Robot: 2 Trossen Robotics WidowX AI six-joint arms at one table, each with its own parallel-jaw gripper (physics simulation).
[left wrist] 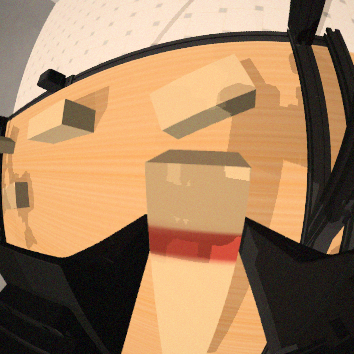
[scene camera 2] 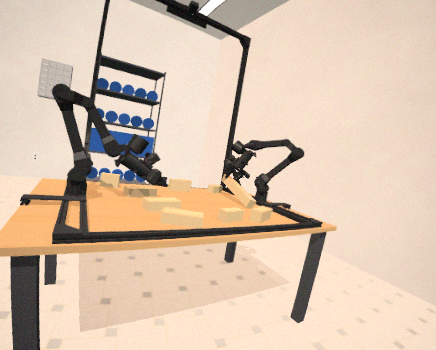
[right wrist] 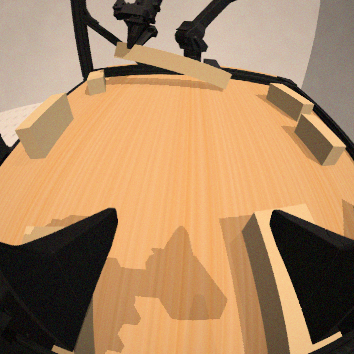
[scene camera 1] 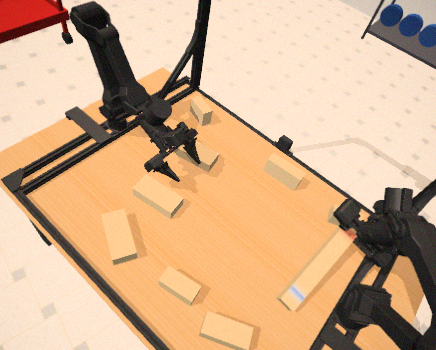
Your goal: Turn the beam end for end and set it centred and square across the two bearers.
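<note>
The long pale beam (scene camera 1: 316,270) (scene camera 2: 239,192) (left wrist: 197,200) (right wrist: 175,65) is tilted, its red-banded end raised and its blue-banded end lower, at the right in scene camera 1. My left gripper (left wrist: 194,222) (right wrist: 131,50) is shut on the beam at the red band; its fingertips are hidden in scene camera 1. Whether the low end touches the table cannot be told. My right gripper (scene camera 1: 189,171) (right wrist: 196,217) is open and empty, above the table between two roughly parallel blocks, a far one (scene camera 1: 210,159) and a nearer one (scene camera 1: 158,196). Which blocks are the bearers cannot be told.
Other pale blocks lie around the table: one (scene camera 1: 120,236) at left, two (scene camera 1: 180,286) (scene camera 1: 229,331) at the front, one (scene camera 1: 284,171) near the far rail, one (scene camera 1: 201,111) at the back. A small block (scene camera 1: 332,215) shows partly behind the left gripper. Black rails edge the table.
</note>
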